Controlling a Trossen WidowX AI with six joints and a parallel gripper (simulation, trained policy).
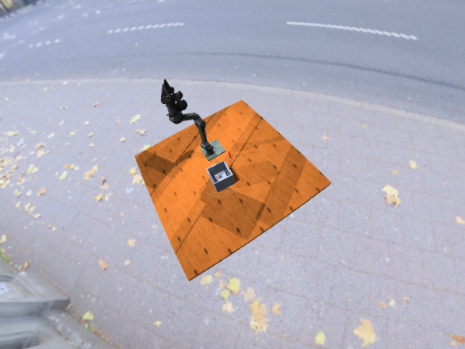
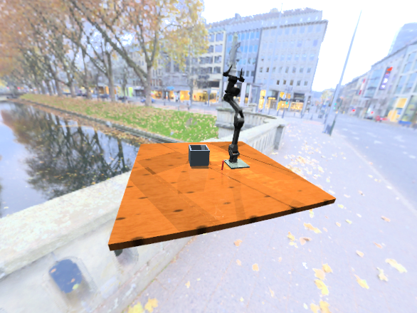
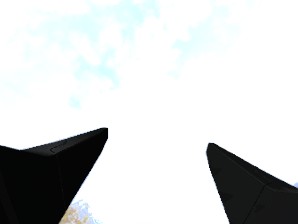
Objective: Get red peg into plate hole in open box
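The red peg lies 160 mm ahead of my gripper tip, 240 mm to the left of it and 760 mm below it. Also, from my gripper tip: dark plate (310 mm ahead, 60 mm to the left, 760 mm below).
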